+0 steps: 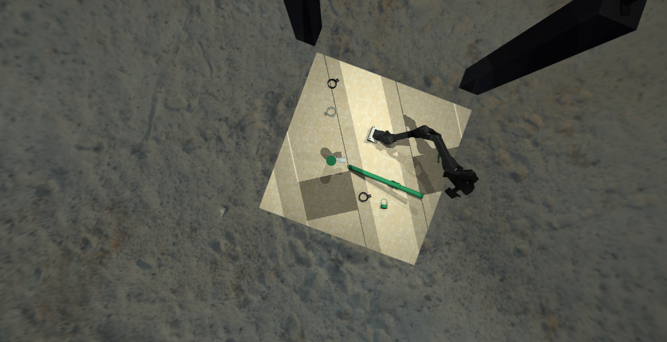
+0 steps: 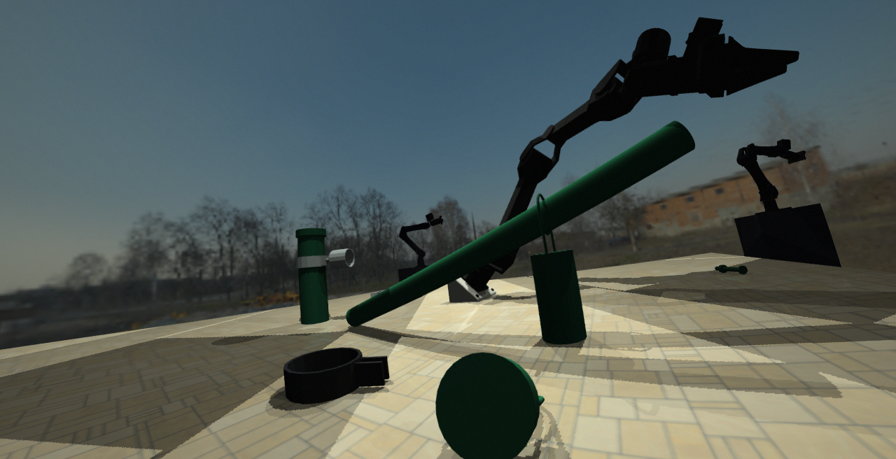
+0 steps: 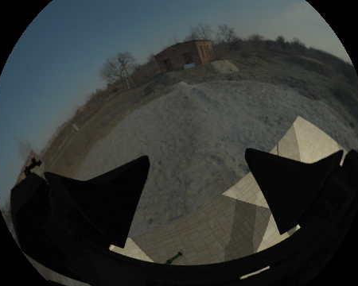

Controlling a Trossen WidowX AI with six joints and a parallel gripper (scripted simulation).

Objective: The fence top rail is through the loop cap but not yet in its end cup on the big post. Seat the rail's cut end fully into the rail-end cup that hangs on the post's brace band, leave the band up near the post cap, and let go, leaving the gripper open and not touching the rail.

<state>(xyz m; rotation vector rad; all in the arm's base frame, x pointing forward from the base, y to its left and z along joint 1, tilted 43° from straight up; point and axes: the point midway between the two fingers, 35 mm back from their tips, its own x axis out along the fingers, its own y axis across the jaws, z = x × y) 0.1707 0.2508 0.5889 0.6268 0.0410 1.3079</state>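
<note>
My gripper tip is now 80 cm to the left of the rail-end cup, 15 cm above it and 10 cm short of it. Round my gripper tip: green bolt (28 cm below, 18 cm behind, 8 cm to the right); then short green post (35 cm to the right, 18 cm below, 13 cm ahead).
</note>
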